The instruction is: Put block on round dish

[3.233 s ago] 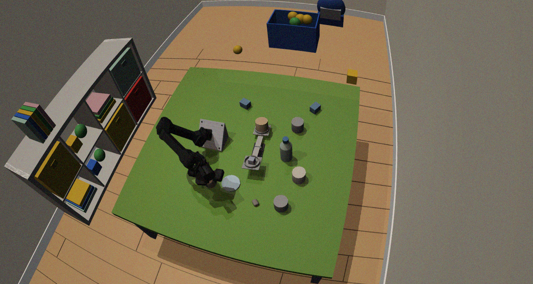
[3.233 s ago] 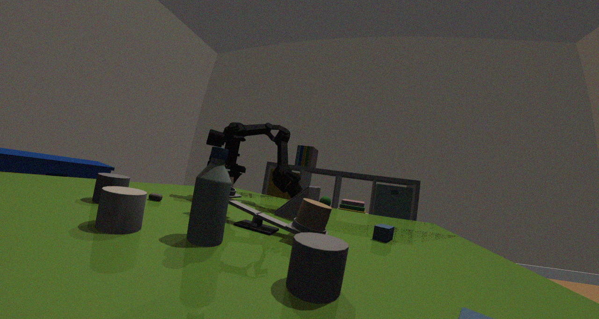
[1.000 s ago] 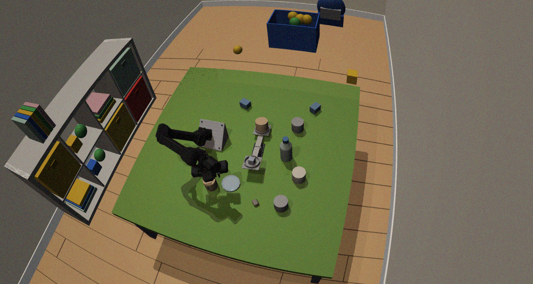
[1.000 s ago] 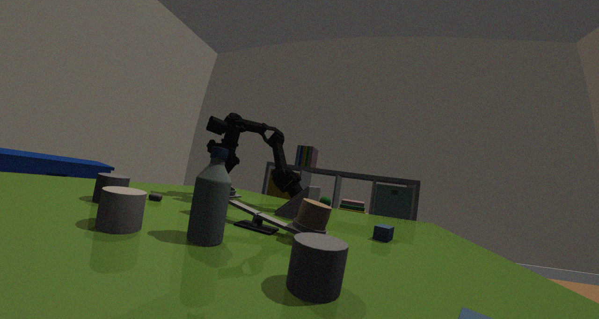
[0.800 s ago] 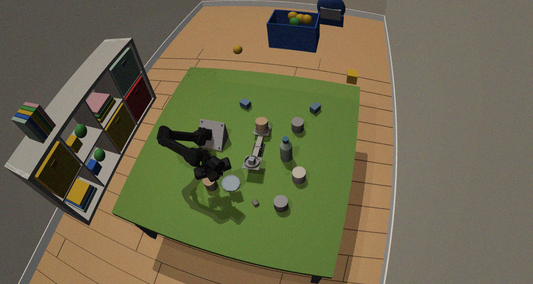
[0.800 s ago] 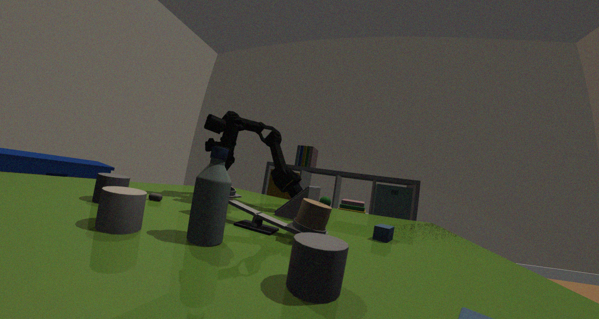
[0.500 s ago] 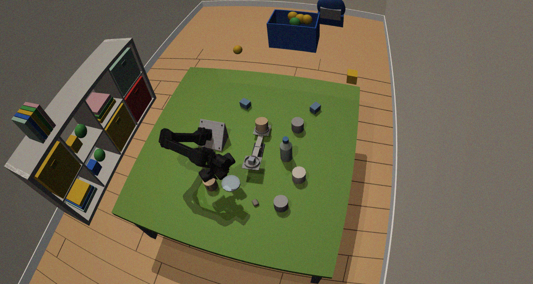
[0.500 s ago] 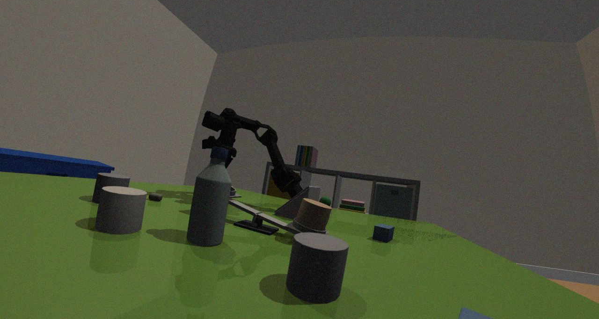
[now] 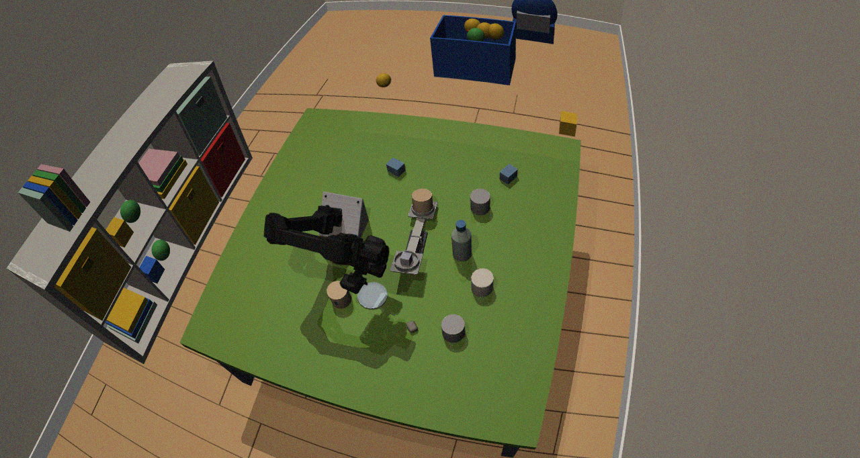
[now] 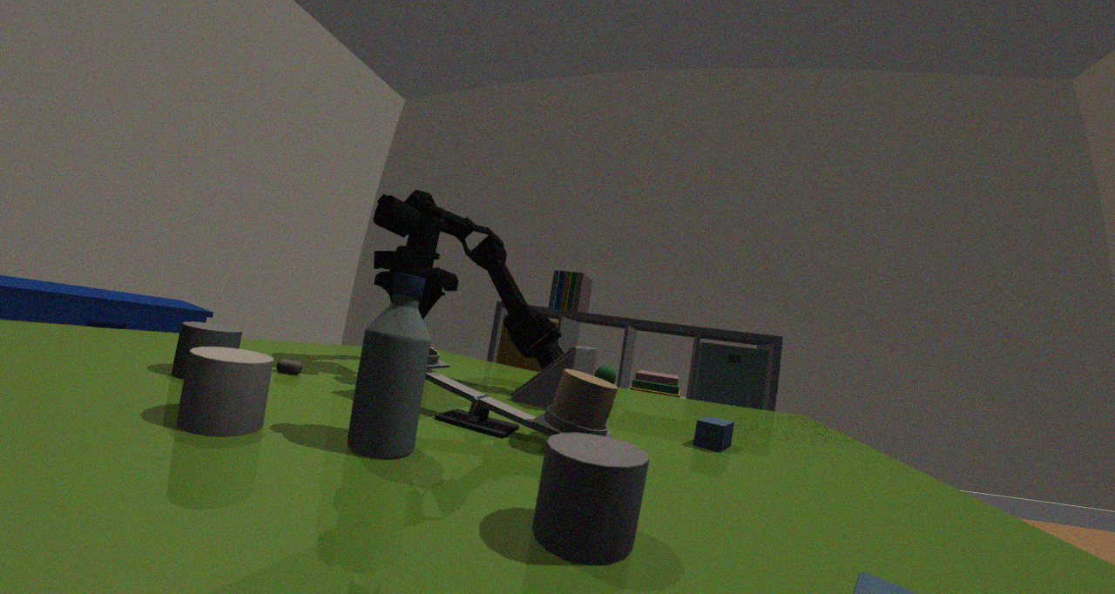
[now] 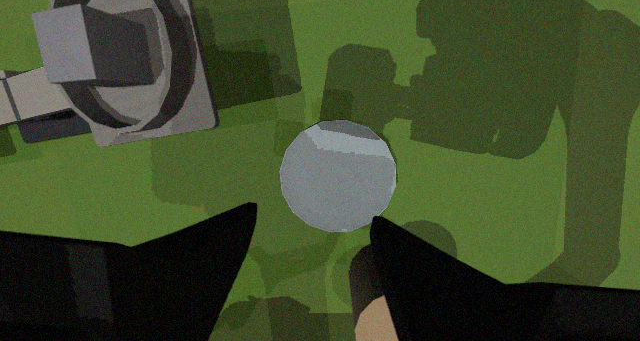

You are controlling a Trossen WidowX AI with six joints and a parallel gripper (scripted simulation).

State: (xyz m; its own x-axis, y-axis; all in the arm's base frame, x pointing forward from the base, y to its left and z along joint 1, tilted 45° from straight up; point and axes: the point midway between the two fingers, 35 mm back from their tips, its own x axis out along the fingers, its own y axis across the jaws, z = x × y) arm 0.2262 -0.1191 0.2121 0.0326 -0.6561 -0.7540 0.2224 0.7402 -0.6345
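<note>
Now: gripper tip 90 mm short of the grey block, 100 mm to the right of it and 20 mm above it. From my gripper tip the other things lie so: pale round dish: 10 mm behind, 10 mm to the right, 100 mm below; then small pebble: 150 mm ahead, 100 mm to the right, 100 mm below; then brown cup: 110 mm behind, 70 mm to the right, 70 mm below.
</note>
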